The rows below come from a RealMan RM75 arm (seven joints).
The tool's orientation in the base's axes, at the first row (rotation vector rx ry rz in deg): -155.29 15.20 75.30
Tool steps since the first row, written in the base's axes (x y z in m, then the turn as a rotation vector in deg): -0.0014 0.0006 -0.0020 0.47 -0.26 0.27; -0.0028 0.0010 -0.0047 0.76 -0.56 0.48; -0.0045 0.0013 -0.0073 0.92 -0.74 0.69; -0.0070 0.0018 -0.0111 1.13 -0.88 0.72; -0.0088 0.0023 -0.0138 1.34 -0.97 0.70; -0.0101 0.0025 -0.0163 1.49 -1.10 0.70; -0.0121 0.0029 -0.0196 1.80 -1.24 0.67; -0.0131 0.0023 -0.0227 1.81 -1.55 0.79
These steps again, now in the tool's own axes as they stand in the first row. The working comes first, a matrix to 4 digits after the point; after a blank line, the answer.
The tool's axes in the first row as the columns of a matrix, in the base's axes (used below as rounded here):
0.6082 -0.2078 -0.7661
-0.1057 -0.9777 0.1813
-0.7867 -0.0293 -0.6166

0.0007 -0.0002 0.0024 0.10 0.15 -0.57; 0.0019 -0.0003 0.0052 0.14 0.38 -0.98; 0.0029 -0.0001 0.0082 0.09 0.51 -1.26; 0.0043 0.0000 0.0125 0.21 0.60 -1.47; 0.0053 0.0000 0.0157 0.37 0.65 -1.63; 0.0064 0.0001 0.0182 0.47 0.75 -1.77; 0.0078 0.0003 0.0219 0.70 0.82 -2.02; 0.0096 0.0011 0.0244 0.64 1.12 -2.15
